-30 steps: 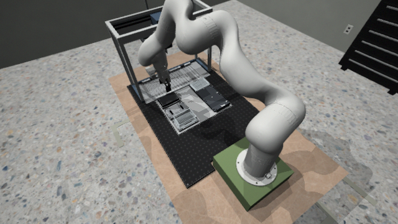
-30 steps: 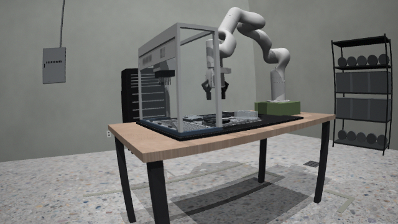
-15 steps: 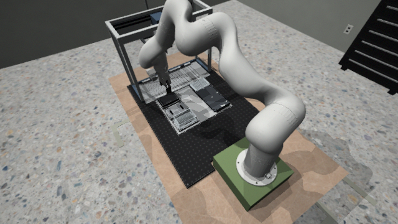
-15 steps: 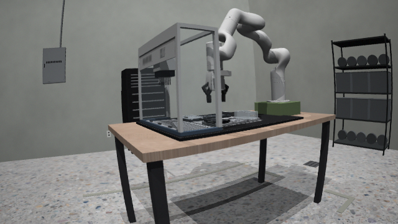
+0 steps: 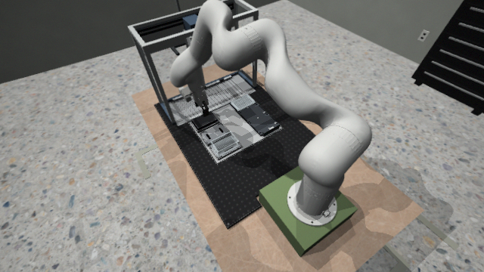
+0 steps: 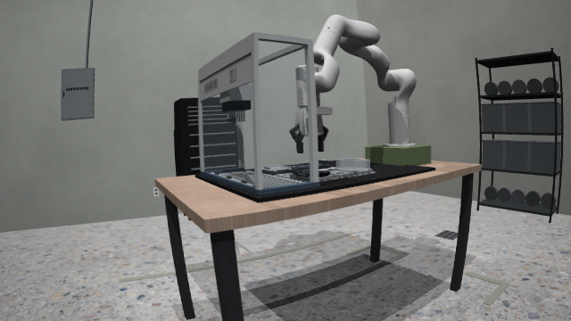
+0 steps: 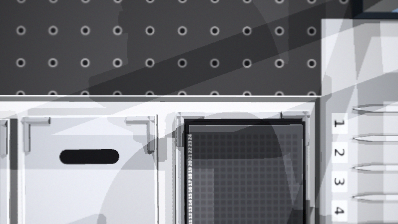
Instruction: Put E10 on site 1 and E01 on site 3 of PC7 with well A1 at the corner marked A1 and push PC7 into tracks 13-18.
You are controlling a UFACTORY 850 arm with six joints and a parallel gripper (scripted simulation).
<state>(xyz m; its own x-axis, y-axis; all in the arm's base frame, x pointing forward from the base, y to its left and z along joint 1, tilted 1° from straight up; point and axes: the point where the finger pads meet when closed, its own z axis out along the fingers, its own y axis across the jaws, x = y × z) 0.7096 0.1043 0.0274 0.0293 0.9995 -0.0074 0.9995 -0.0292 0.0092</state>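
Right now the dark 384-well plate E10 is 90 mm below my hand. Round my hand: nest S2 (110 mm behind, 100 mm below); deep-well block E07 (220 mm behind, 70 mm below); frame post (150 mm to the left, 140 mm above, 100 mm ahead).
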